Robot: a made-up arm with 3 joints. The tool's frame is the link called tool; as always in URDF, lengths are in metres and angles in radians. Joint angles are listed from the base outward. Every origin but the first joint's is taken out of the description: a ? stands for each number. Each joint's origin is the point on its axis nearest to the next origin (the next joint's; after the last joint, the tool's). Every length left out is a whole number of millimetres.
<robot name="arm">
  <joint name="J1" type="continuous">
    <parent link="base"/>
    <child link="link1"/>
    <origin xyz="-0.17 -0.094 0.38" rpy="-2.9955 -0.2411 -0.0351"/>
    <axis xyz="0 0 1"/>
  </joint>
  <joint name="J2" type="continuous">
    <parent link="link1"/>
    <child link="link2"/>
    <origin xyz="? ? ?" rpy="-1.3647 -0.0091 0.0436"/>
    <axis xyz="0 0 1"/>
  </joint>
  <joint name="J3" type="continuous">
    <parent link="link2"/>
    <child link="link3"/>
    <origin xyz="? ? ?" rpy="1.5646 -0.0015 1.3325"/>
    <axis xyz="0 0 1"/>
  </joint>
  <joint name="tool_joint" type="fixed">
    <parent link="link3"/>
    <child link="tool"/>
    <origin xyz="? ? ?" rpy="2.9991 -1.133 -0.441"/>
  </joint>
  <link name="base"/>
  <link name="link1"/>
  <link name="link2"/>
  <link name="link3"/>
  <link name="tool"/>
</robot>
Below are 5 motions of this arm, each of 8 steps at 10 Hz.
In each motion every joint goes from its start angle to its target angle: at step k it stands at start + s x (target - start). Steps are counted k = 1, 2, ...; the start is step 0. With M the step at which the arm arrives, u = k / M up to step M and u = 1 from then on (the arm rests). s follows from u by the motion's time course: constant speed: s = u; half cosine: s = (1 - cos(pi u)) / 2; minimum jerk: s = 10 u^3 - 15 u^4 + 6 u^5.
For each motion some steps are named. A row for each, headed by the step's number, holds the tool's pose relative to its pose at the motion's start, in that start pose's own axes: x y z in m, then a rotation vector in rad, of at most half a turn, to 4 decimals.
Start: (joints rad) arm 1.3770 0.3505 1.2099
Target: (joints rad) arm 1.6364 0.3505 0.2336
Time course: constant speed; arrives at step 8
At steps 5, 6, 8:
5: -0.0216 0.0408 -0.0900 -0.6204 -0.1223 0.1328
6: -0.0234 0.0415 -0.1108 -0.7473 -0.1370 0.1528
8: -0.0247 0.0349 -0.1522 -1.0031 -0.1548 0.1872

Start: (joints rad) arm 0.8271 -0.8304 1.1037
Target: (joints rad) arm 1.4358 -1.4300 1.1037
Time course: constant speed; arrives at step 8
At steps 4, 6, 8:
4: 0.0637 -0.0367 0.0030 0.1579 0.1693 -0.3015
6: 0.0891 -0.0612 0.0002 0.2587 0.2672 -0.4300
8: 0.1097 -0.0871 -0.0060 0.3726 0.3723 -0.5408

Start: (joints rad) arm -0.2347 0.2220 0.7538
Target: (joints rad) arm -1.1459 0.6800 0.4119
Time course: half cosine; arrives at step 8
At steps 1, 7, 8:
1: -0.0065 0.0009 0.0018 0.0028 -0.0049 0.0375
7: -0.1365 -0.0698 0.0534 0.2409 -0.2234 0.8218
8: -0.1395 -0.0757 0.0553 0.2577 -0.2349 0.8474

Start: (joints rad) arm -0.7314 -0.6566 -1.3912
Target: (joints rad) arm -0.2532 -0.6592 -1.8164
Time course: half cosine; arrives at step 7
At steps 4, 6, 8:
4: 0.0136 -0.0024 -0.0217 -0.0244 0.1789 0.0535
6: 0.0165 -0.0030 -0.0334 -0.0278 0.2724 0.1002
8: 0.0167 -0.0031 -0.0350 -0.0276 0.2855 0.1080

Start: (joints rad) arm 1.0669 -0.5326 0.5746
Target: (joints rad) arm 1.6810 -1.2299 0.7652
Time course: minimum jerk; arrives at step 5
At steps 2, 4, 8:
2: 0.0516 -0.0267 -0.0038 0.1252 0.1896 -0.1977
4: 0.1225 -0.1055 -0.0335 0.4628 0.5419 -0.5527
8: 0.1266 -0.1134 -0.0378 0.4996 0.5731 -0.5821

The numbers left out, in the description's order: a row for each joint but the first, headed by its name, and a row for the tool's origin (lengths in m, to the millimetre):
J2: -0.031 -0.045 0
J3: 0.037 0.025 0
tool: 0.026 -0.159 0

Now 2 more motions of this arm.
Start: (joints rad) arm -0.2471 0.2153 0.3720
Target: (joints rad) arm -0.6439 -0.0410 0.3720
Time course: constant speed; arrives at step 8
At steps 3, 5, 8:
3: -0.0131 0.0001 0.0014 0.0538 0.0946 0.1593
5: -0.0224 0.0000 0.0021 0.0823 0.1567 0.2683
8: -0.0376 -0.0006 0.0027 0.1141 0.2478 0.4353

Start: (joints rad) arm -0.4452 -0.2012 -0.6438
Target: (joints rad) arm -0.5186 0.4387 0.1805
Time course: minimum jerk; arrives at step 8
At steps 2, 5, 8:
2: 0.0053 -0.0110 0.0088 0.0527 -0.0265 -0.0872
5: -0.0067 -0.0874 0.0578 0.4019 -0.2864 -0.5521
8: -0.0360 -0.1186 0.0717 0.5717 -0.4520 -0.7155

